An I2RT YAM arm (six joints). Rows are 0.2 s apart.
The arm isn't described. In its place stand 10 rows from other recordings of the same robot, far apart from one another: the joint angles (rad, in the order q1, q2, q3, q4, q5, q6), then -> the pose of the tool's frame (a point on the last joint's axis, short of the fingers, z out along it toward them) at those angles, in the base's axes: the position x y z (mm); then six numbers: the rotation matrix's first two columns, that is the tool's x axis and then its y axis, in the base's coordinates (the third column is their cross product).
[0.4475 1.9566 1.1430 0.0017 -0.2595 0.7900] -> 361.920, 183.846, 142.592, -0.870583, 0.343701, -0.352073, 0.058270, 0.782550, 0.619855
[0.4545 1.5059 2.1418 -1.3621 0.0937 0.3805] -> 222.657, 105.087, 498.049, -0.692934, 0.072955, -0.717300, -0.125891, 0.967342, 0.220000
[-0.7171 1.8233 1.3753 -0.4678 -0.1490 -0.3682] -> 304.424, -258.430, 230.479, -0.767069, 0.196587, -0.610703, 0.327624, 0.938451, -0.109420
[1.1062 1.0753 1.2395 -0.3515 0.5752 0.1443] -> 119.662, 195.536, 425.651, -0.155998, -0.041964, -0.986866, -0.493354, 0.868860, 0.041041
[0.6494 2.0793 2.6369 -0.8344 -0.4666 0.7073] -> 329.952, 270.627, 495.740, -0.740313, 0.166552, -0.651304, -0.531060, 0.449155, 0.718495
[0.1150 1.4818 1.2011 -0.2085 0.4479 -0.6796] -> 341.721, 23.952, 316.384, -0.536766, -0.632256, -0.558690, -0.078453, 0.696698, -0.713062
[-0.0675 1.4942 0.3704 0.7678 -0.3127 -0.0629] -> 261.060, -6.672, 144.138, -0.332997, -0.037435, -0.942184, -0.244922, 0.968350, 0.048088
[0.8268 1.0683 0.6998 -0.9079 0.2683 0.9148] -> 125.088, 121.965, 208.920, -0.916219, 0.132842, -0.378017, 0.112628, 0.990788, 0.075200
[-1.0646 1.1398 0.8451 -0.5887 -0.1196 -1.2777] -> 115.694, -199.932, 255.098, -0.904444, -0.328950, -0.271612, -0.118487, 0.805360, -0.580823
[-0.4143 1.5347 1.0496 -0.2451 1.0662 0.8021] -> 283.257, -158.606, 255.326, 0.144554, 0.316065, -0.937660, 0.989237, -0.067861, 0.129630
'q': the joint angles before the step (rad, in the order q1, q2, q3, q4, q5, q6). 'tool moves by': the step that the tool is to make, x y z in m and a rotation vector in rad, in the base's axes. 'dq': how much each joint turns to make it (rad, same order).
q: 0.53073, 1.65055, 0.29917, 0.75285, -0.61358, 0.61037
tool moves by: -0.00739, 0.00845, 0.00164, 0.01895, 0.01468, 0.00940
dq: 0.04906, -0.00607, -0.01082, 0.03107, 0.01988, 0.05075
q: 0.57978, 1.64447, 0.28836, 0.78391, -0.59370, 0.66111
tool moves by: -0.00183, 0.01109, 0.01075, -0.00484, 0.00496, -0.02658
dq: 0.05059, -0.05058, 0.02604, -0.05820, 0.06589, 0.04747
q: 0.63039, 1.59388, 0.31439, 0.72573, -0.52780, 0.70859
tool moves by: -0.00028, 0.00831, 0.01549, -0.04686, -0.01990, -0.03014
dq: 0.03841, -0.08125, 0.04597, -0.14253, 0.08430, -0.00598
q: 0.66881, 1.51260, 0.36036, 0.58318, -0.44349, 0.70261
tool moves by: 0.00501, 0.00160, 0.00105, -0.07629, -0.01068, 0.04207
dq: -0.00765, -0.00017, 0.04912, -0.12762, -0.00273, -0.09205
